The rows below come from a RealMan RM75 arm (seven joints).
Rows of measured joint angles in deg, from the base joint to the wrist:
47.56, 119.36, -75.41, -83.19, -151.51, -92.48, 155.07
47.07, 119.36, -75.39, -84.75, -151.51, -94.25, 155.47
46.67, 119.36, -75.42, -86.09, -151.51, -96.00, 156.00
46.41, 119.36, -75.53, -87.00, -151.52, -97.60, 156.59
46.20, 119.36, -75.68, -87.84, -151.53, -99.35, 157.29
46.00, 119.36, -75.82, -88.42, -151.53, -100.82, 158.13
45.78, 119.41, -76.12, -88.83, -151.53, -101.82, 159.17
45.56, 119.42, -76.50, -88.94, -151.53, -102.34, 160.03
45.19, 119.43, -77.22, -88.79, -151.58, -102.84, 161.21
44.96, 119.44, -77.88, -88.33, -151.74, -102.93, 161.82
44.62, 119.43, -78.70, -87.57, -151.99, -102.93, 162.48
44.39, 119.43, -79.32, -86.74, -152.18, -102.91, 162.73
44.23, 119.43, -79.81, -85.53, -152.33, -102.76, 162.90
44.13, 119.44, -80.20, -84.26, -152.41, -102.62, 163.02
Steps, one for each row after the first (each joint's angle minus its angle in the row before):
-0.49, 0.00, 0.02, -1.56, 0.00, -1.77, 0.40
-0.40, 0.00, -0.03, -1.34, 0.00, -1.75, 0.53
-0.26, 0.00, -0.11, -0.91, -0.01, -1.60, 0.59
-0.21, 0.00, -0.15, -0.84, -0.01, -1.75, 0.70
-0.20, 0.00, -0.14, -0.58, 0.00, -1.47, 0.84
-0.22, 0.05, -0.30, -0.41, 0.00, -1.00, 1.04
-0.22, 0.01, -0.38, -0.11, 0.00, -0.52, 0.86
-0.37, 0.01, -0.72, 0.15, -0.05, -0.50, 1.18
-0.23, 0.01, -0.66, 0.46, -0.16, -0.09, 0.61
-0.34, -0.01, -0.82, 0.76, -0.25, 0.00, 0.66
-0.23, 0.00, -0.62, 0.83, -0.19, 0.02, 0.25
-0.16, 0.00, -0.49, 1.21, -0.15, 0.15, 0.17
-0.10, 0.01, -0.39, 1.27, -0.08, 0.14, 0.12

